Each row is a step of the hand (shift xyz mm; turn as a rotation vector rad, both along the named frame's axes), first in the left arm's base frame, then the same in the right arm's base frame.
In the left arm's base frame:
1: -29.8 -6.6 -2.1 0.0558 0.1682 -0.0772
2: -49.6 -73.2 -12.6 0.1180 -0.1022 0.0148
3: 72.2 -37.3 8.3 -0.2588 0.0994 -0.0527
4: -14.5 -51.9 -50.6 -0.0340 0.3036 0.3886
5: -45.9 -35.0 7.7 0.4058 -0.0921 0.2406
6: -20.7 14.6 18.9 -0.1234 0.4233 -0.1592
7: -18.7 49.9 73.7 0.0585 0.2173 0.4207
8: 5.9 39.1 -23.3 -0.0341 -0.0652 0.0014
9: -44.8 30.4 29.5 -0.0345 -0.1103 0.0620
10: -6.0 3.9 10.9 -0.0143 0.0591 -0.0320
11: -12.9 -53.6 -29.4 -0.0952 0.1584 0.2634
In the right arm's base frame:
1: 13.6 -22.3 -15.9 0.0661 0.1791 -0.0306
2: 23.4 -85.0 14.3 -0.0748 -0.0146 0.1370
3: -42.1 11.2 69.1 0.1676 -0.0636 -0.2180
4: 45.5 -41.2 41.2 -0.2997 0.1560 -0.3608
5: 8.1 -55.9 -14.1 -0.3975 0.1239 0.2403
6: -6.6 -3.7 -30.7 0.2451 0.2905 -0.2743
7: -52.6 16.3 -72.4 -0.3775 0.1362 -0.2580
8: 23.1 38.4 -9.9 0.0053 -0.0719 0.0146
9: -4.2 -7.0 -61.1 -0.0544 -0.1181 0.0169
10: -6.8 -2.2 -10.9 0.0418 0.0439 -0.0323
11: 25.5 -45.2 34.8 -0.1785 0.0260 -0.2664

